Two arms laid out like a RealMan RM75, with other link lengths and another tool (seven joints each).
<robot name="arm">
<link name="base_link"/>
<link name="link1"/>
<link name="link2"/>
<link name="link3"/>
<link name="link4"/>
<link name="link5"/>
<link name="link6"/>
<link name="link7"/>
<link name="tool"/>
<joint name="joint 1" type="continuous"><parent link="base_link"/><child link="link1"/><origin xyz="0 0 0.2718"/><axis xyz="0 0 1"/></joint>
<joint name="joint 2" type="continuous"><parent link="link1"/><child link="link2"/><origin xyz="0 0 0" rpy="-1.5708 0 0"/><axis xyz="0 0 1"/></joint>
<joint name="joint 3" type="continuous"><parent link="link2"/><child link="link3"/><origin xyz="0 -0.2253 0" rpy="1.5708 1.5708 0"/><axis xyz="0 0 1"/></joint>
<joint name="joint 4" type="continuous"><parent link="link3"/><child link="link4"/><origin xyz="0 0 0" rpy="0 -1.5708 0"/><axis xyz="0 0 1"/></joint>
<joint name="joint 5" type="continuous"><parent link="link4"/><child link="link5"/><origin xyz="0.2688 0 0" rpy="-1.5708 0 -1.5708"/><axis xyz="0 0 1"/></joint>
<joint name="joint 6" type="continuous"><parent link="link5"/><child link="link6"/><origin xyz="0 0 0" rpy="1.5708 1.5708 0"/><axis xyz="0 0 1"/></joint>
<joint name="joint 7" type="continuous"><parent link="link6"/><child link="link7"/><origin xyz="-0.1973 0 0" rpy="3.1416 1.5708 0"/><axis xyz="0 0 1"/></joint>
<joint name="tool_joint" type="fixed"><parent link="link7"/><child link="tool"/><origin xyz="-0.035 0.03 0.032" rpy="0 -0.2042 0.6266"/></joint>
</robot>
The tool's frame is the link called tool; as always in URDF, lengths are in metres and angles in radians. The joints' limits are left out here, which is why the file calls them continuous.
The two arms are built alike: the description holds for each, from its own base.
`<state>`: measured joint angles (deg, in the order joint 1, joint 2, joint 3, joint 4, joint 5, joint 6, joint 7); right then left.
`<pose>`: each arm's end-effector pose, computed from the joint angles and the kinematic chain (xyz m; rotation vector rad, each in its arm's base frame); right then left.
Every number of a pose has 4 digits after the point. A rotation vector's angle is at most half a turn.
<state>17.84 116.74 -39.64 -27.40 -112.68 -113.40 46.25 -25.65 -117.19 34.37 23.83 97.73 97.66 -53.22</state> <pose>0.2776 0.2113 -0.0440 -2.3155 -1.1398 1.0690 -0.2062 0.3335 0.0124 2.4039 1.5327 1.1509</pose>
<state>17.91 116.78 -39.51 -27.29 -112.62 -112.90 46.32 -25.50 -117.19 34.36 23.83 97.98 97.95 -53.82</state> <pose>0.2781 0.2131 -0.0449 -2.3164 -1.1338 1.0598 -0.2066 0.3318 0.0124 2.3896 1.5397 1.1447</pose>
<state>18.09 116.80 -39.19 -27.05 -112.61 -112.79 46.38 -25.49 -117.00 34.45 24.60 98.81 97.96 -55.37</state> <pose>0.2774 0.2143 -0.0452 -2.3127 -1.1288 1.0599 -0.2077 0.3324 0.0138 2.3807 1.5561 1.1159</pose>
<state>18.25 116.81 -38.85 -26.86 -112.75 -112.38 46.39 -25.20 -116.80 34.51 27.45 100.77 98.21 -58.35</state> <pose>0.2779 0.2161 -0.0459 -2.3131 -1.1239 1.0518 -0.2102 0.3335 0.0190 2.3862 1.5789 1.0532</pose>
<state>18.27 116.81 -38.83 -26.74 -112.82 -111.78 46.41 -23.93 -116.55 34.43 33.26 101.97 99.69 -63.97</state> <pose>0.2792 0.2174 -0.0473 -2.3185 -1.1184 1.0403 -0.2125 0.3350 0.0382 2.3839 1.6127 1.0030</pose>
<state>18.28 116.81 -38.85 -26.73 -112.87 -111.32 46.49 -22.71 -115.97 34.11 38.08 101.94 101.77 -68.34</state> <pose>0.2804 0.2184 -0.0481 -2.3236 -1.1146 1.0310 -0.2126 0.3340 0.0601 2.3865 1.6255 0.9838</pose>
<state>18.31 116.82 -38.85 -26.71 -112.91 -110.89 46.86 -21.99 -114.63 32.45 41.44 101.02 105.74 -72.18</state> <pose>0.2811 0.2193 -0.0488 -2.3309 -1.1050 1.0248 -0.2095 0.3283 0.0893 2.3784 1.6032 0.9974</pose>
